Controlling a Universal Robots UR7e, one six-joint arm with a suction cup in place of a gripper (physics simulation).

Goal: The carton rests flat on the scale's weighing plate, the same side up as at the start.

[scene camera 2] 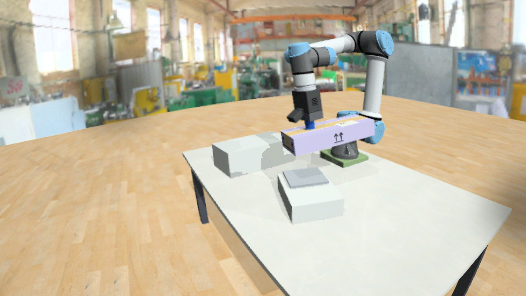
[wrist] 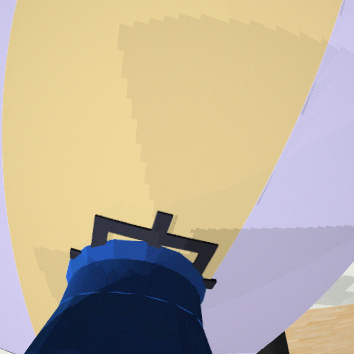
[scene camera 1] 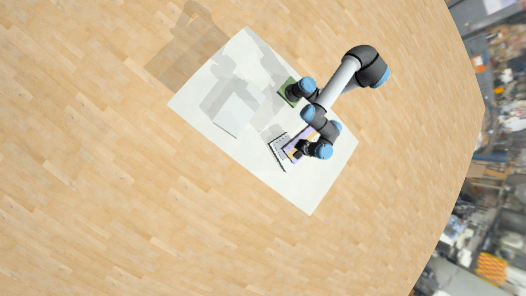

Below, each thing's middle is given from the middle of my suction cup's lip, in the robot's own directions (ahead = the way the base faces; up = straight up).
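Labels:
Position of my suction cup relative to the lilac carton [scene camera 2: 299,141]: 3 cm above it, 3 cm to the right of it, 7 cm past it. The scale [scene camera 2: 308,195] is 23 cm below my suction cup, 4 cm to the left of it and 4 cm ahead of it. The pale grey block [scene camera 2: 236,157] is a good way below the suction cup, far to the right of it and a touch ahead of it.

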